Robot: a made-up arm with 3 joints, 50 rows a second.
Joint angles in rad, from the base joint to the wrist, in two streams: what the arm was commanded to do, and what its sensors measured. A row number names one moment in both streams.
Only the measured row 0 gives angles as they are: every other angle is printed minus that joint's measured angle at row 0.
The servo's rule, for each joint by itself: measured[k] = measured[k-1] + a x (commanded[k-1-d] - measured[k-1]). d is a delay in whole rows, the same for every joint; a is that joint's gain. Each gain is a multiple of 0.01, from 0.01 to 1. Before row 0 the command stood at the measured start. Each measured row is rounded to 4 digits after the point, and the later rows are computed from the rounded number. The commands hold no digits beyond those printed.
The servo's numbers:
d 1
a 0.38 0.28 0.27
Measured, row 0:
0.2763 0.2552 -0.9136
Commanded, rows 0 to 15:
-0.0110 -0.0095 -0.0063
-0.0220 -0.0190 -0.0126
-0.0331 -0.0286 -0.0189
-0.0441 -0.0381 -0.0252
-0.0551 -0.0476 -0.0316
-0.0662 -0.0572 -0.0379
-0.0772 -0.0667 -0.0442
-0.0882 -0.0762 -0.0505
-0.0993 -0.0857 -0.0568
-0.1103 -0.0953 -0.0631
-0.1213 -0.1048 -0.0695
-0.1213 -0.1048 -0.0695
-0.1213 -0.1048 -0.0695
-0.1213 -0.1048 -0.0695
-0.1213 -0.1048 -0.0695
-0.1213 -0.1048 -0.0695
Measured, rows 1 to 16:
0.0000 0.0000 0.0000
-0.0042 -0.0027 -0.0017
-0.0110 -0.0073 -0.0046
-0.0194 -0.0133 -0.0085
-0.0288 -0.0202 -0.0130
-0.0388 -0.0279 -0.0180
-0.0492 -0.0361 -0.0234
-0.0598 -0.0447 -0.0290
-0.0706 -0.0535 -0.0348
-0.0815 -0.0625 -0.0407
-0.0924 -0.0717 -0.0467
-0.1034 -0.0810 -0.0529
-0.1102 -0.0877 -0.0574
-0.1144 -0.0925 -0.0607
-0.1170 -0.0959 -0.0631
-0.1186 -0.0984 -0.0648

